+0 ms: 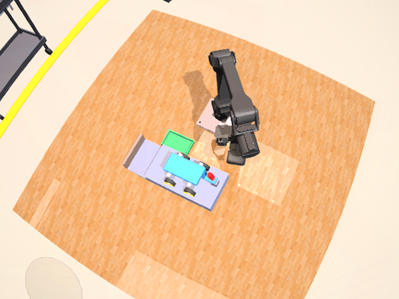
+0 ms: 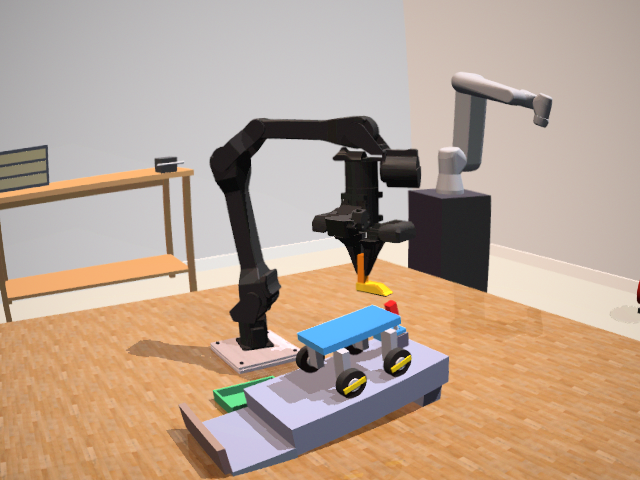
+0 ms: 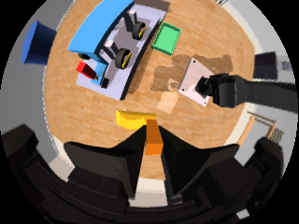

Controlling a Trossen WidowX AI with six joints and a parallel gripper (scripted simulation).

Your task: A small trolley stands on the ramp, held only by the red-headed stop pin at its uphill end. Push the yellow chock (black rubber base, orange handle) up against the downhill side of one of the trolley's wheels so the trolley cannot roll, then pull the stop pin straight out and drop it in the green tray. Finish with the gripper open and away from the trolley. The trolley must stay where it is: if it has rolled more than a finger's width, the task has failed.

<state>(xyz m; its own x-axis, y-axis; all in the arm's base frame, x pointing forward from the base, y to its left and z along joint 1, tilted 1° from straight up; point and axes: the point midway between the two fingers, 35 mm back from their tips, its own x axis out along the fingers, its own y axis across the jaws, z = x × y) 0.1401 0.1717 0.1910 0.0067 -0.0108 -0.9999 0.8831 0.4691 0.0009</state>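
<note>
Now: gripper tip 20 mm short of the yellow chock, 10 mm to the right of it and 10 mm above it. Also, from my gripper tip: red-headed stop pin (140 mm ahead, 50 mm below, 10 mm to the right); blue-topped trolley (170 mm ahead, 100 mm to the right, 60 mm below); grey ramp (170 mm ahead, 130 mm below, 110 mm to the right).
</note>
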